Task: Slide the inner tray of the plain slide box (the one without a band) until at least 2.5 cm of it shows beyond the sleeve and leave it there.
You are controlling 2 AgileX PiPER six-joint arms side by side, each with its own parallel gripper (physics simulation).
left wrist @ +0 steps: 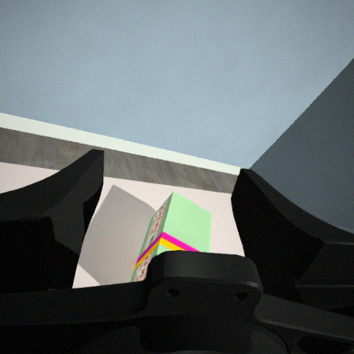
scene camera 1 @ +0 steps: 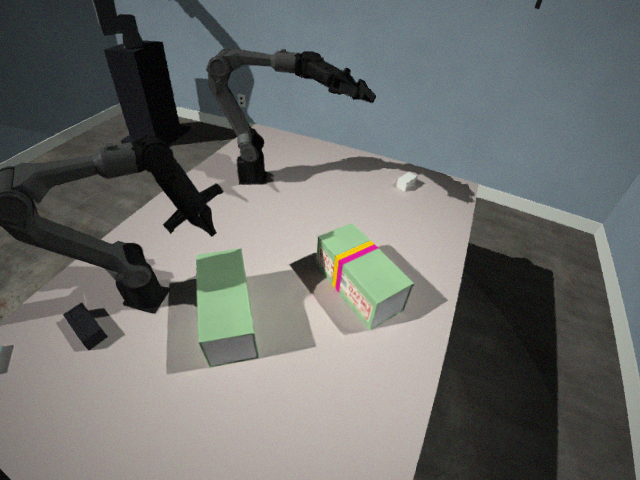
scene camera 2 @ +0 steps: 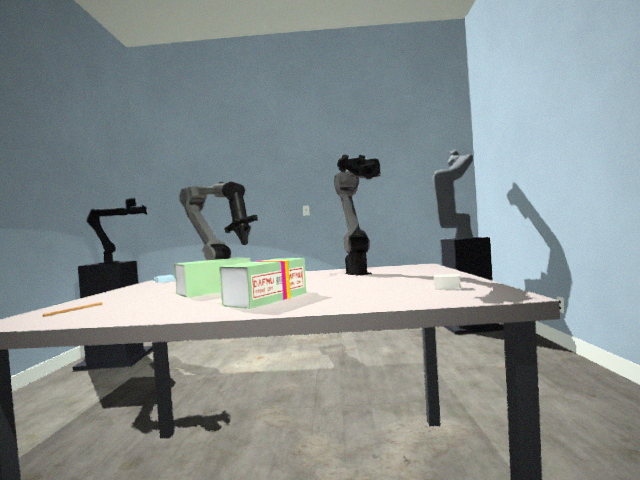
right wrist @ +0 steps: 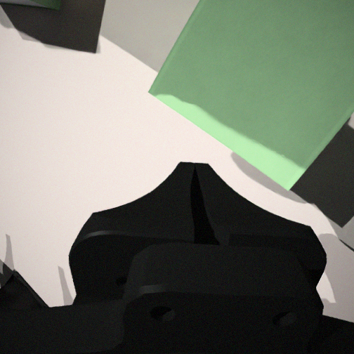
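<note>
The plain green slide box (scene camera 1: pixel 224 304) (scene camera 2: pixel 204 276) (right wrist: pixel 270 75) lies flat on the table, without a band. Its pale tray end (scene camera 1: pixel 231 349) looks flush with the sleeve at the near end in scene camera 1; its far end face is hidden there. The banded box (scene camera 1: pixel 385 281) (scene camera 2: pixel 263 284) (left wrist: pixel 187 220) lies beside it, with a yellow and magenta band. My right gripper (scene camera 1: pixel 212 232) (scene camera 2: pixel 245 241) (right wrist: pixel 192 181) is shut and empty, pointing down near the plain box's far end, apart from it. My left gripper (scene camera 1: pixel 371 97) (left wrist: pixel 171 175) is open and empty, high over the table's far side.
A small white block (scene camera 1: pixel 406 181) (scene camera 2: pixel 447 282) stands at the far side of the table (scene camera 1: pixel 310 413). A black block (scene camera 1: pixel 85 326) lies near the right arm's base. A light blue item (scene camera 2: pixel 164 279) and an orange stick (scene camera 2: pixel 72 309) lie at the left in scene camera 2.
</note>
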